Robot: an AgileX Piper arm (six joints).
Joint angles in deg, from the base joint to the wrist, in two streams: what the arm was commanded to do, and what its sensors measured. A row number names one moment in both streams.
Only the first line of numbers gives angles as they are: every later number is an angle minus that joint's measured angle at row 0.
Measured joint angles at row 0: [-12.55 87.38 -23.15 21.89 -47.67 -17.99]
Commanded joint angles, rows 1 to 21: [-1.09 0.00 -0.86 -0.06 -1.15 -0.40]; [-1.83 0.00 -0.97 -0.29 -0.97 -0.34]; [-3.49 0.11 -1.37 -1.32 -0.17 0.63]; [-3.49 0.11 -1.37 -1.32 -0.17 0.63]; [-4.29 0.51 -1.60 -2.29 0.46 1.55]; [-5.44 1.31 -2.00 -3.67 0.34 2.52]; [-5.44 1.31 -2.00 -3.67 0.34 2.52]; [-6.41 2.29 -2.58 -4.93 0.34 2.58]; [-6.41 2.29 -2.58 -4.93 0.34 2.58]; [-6.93 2.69 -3.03 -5.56 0.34 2.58]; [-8.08 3.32 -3.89 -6.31 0.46 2.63]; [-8.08 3.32 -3.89 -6.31 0.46 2.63]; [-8.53 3.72 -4.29 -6.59 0.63 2.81]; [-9.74 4.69 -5.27 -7.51 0.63 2.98]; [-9.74 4.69 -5.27 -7.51 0.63 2.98]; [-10.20 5.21 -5.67 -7.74 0.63 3.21]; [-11.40 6.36 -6.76 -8.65 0.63 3.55]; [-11.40 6.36 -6.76 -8.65 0.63 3.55]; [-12.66 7.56 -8.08 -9.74 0.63 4.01]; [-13.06 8.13 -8.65 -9.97 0.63 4.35]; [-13.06 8.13 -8.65 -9.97 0.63 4.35]
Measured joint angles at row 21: [-11.57 6.93 -6.82 -8.43 0.69 3.49]
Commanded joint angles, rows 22 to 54: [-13.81 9.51 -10.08 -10.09 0.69 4.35]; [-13.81 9.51 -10.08 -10.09 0.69 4.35]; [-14.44 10.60 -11.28 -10.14 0.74 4.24]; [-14.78 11.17 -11.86 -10.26 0.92 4.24]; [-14.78 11.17 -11.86 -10.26 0.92 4.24]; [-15.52 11.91 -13.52 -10.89 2.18 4.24]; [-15.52 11.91 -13.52 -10.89 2.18 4.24]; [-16.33 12.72 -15.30 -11.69 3.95 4.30]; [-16.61 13.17 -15.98 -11.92 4.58 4.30]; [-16.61 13.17 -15.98 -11.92 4.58 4.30]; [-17.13 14.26 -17.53 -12.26 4.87 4.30]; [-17.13 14.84 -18.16 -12.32 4.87 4.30]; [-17.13 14.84 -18.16 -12.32 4.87 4.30]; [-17.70 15.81 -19.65 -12.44 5.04 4.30]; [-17.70 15.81 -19.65 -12.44 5.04 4.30]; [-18.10 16.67 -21.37 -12.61 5.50 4.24]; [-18.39 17.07 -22.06 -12.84 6.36 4.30]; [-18.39 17.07 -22.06 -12.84 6.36 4.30]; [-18.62 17.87 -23.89 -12.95 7.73 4.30]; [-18.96 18.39 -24.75 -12.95 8.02 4.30]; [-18.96 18.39 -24.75 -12.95 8.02 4.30]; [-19.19 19.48 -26.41 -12.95 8.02 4.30]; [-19.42 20.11 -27.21 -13.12 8.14 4.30]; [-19.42 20.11 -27.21 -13.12 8.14 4.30]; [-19.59 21.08 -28.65 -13.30 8.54 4.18]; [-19.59 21.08 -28.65 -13.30 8.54 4.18]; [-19.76 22.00 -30.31 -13.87 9.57 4.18]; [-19.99 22.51 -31.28 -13.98 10.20 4.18]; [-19.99 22.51 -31.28 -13.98 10.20 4.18]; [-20.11 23.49 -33.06 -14.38 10.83 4.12]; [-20.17 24.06 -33.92 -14.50 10.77 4.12]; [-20.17 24.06 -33.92 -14.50 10.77 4.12]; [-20.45 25.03 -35.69 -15.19 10.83 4.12]
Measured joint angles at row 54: [-20.34 23.83 -32.66 -12.55 11.34 4.12]
